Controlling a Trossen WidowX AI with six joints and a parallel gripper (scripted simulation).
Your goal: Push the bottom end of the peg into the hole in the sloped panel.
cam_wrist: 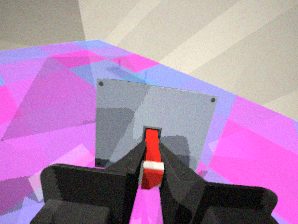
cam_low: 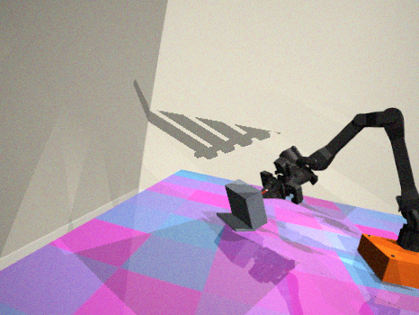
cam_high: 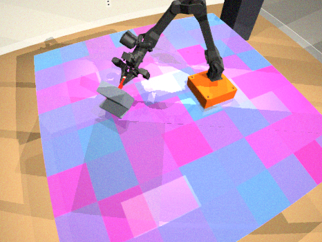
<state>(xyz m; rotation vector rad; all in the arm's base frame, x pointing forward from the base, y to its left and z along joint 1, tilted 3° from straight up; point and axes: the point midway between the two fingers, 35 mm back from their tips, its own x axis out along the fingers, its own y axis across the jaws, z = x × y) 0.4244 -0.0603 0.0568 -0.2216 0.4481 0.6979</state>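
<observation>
The grey sloped panel lies 3 cm ahead of my gripper tip, 3 cm to the left of it and 2 cm below it. From my gripper tip the other things lie so: red peg: 1 cm behind, 1 cm to the right, 1 cm above.
</observation>
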